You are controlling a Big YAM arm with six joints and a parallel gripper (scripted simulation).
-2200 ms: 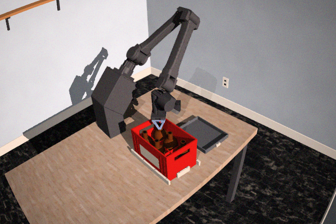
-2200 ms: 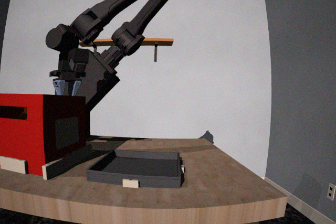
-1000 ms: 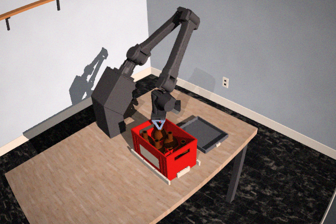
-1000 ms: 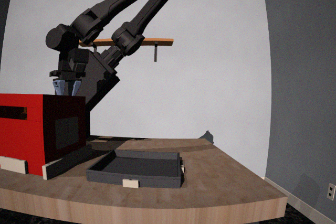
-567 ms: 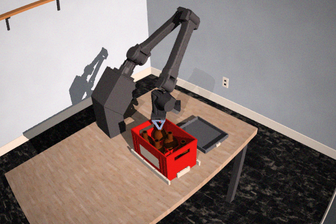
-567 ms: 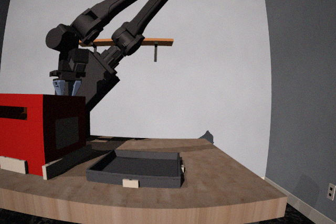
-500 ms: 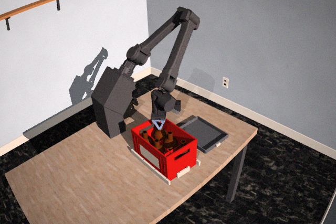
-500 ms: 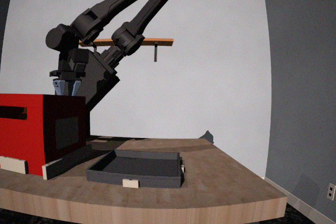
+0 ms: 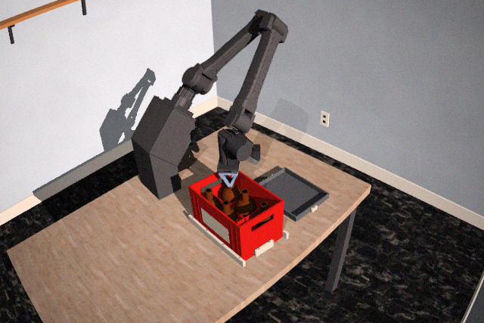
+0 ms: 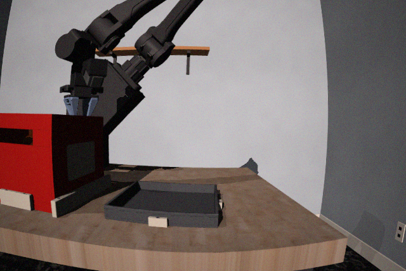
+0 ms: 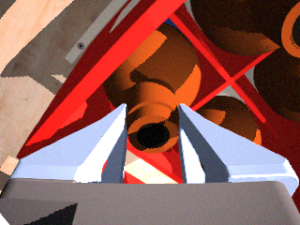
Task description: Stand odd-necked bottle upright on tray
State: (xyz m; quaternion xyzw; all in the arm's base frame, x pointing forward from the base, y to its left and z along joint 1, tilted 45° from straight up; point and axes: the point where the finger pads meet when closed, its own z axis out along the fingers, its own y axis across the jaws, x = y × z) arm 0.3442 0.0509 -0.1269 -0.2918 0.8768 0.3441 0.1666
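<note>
Now: hand 80 mm short of the red crate, 60 mm to the left of it and 70 mm above it. From my hand the other things lie so: dark grey tray (100 mm ahead, 220 mm to the left, 140 mm below).
</note>
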